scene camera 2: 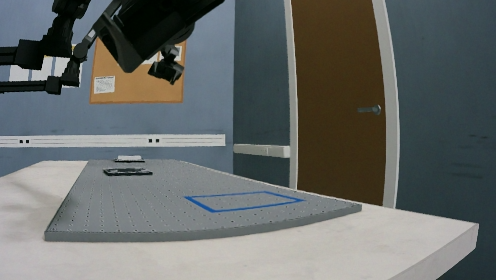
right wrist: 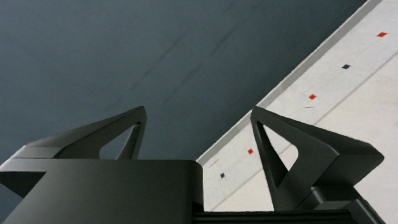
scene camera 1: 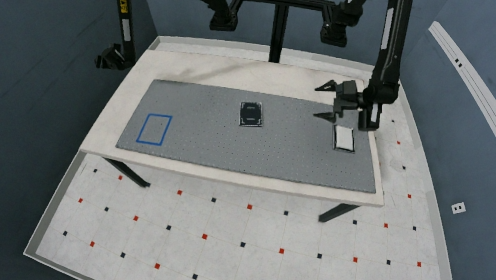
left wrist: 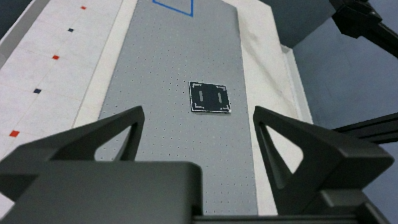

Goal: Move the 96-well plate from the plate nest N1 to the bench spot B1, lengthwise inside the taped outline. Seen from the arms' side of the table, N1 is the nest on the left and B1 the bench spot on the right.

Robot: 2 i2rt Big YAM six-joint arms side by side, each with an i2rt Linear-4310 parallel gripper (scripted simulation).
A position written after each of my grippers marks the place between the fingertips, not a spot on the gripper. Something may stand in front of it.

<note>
I see my left gripper [left wrist: 198, 111] and my right gripper [right wrist: 198, 111].
</note>
